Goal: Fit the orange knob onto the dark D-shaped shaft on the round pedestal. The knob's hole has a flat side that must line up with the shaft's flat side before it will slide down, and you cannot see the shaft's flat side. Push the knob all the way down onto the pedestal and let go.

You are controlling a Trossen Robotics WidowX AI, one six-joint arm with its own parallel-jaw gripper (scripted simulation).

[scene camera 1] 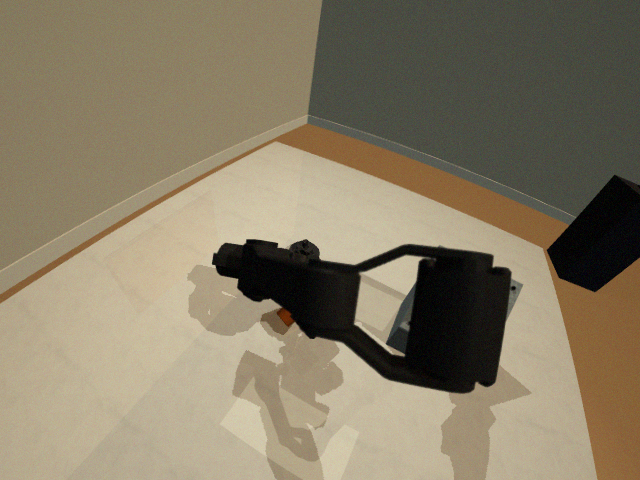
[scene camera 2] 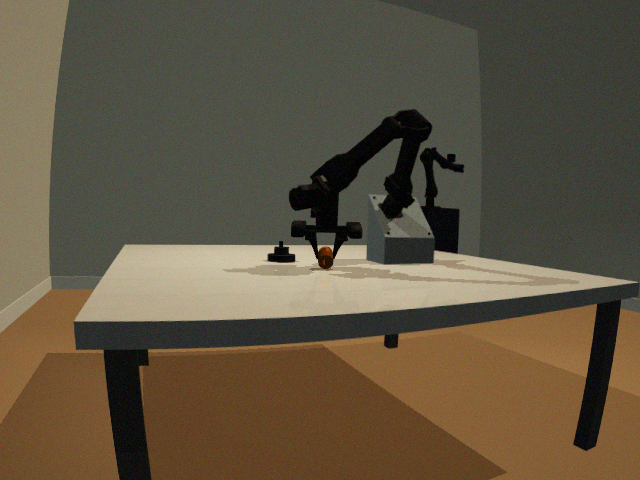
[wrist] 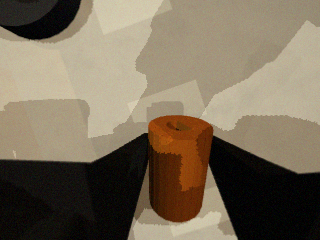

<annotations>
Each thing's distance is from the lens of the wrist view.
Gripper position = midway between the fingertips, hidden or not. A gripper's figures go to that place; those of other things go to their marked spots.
my gripper (wrist: 177, 139): 0.11 m
orange knob (wrist: 179, 146): 0.08 m
</annotations>
